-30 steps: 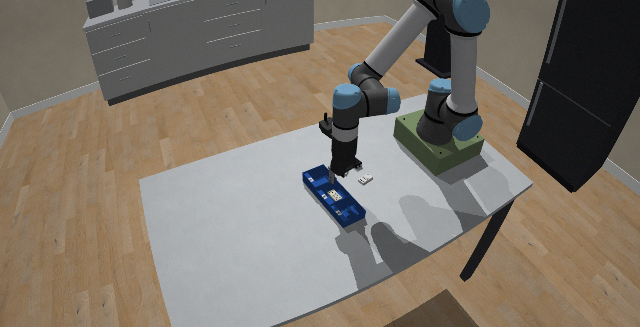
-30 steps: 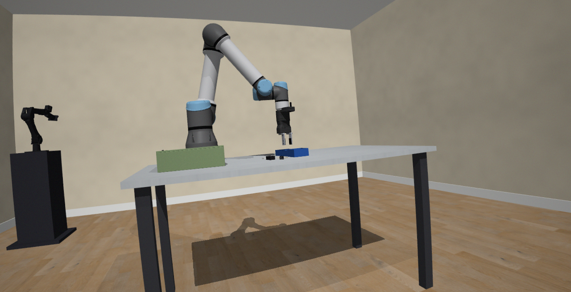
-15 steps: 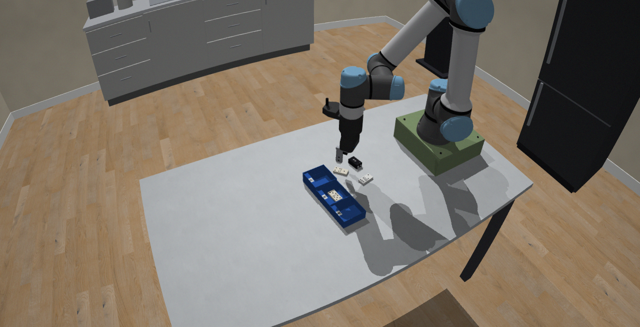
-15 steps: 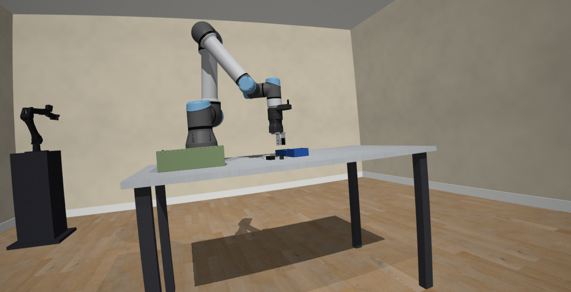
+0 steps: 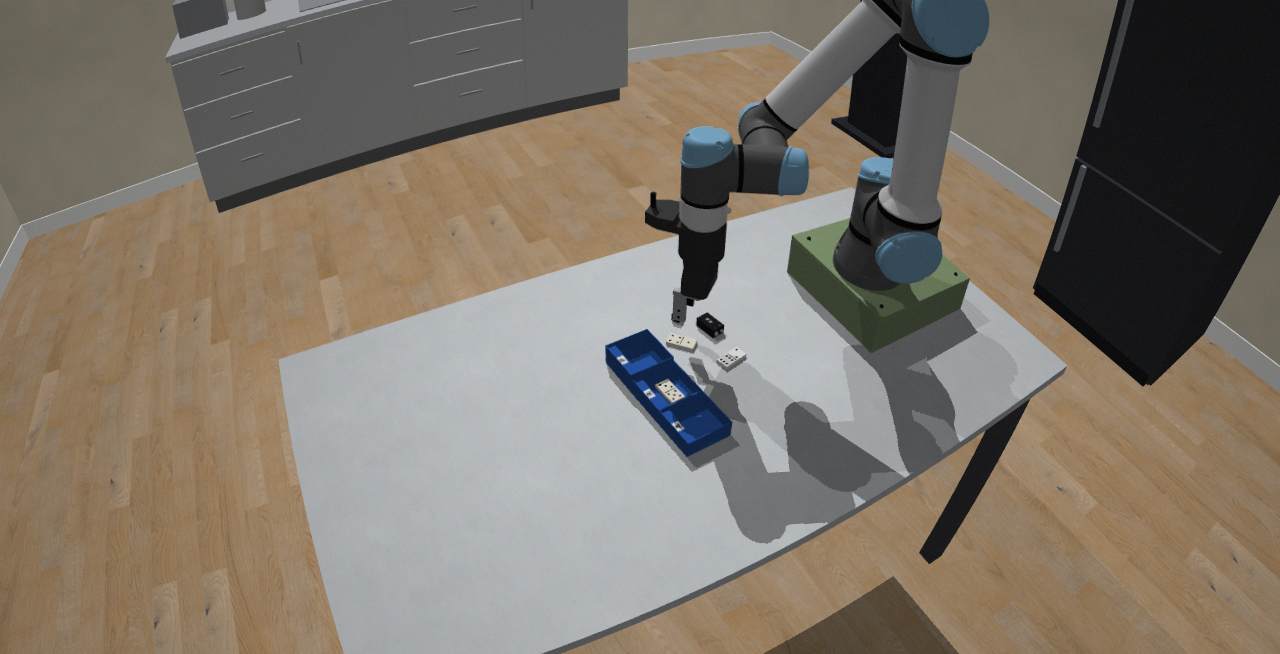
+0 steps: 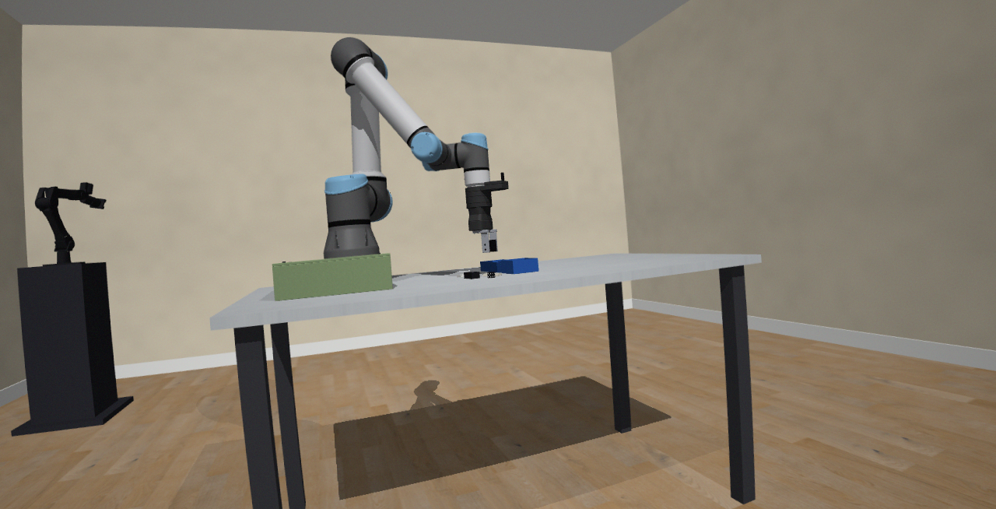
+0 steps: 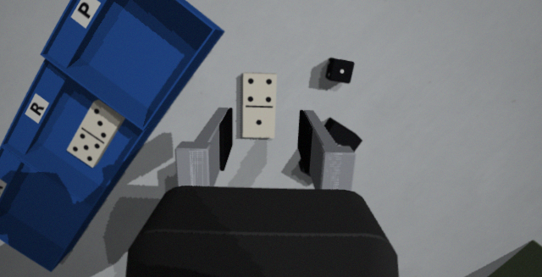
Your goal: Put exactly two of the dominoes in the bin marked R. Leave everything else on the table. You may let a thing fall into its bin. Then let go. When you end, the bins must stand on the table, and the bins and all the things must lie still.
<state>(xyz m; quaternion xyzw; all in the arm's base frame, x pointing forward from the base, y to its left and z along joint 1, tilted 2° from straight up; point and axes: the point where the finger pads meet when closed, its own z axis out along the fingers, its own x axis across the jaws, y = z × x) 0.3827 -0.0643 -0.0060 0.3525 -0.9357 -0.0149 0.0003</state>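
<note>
Right now my hand is 90 mm short of the blue three-compartment bin, 110 mm to the right of it and 70 mm above it. The rest, counted from my hand: black block: 60 mm behind, 80 mm below; then small black die: 20 mm behind, 60 mm to the right, 80 mm below.
</note>
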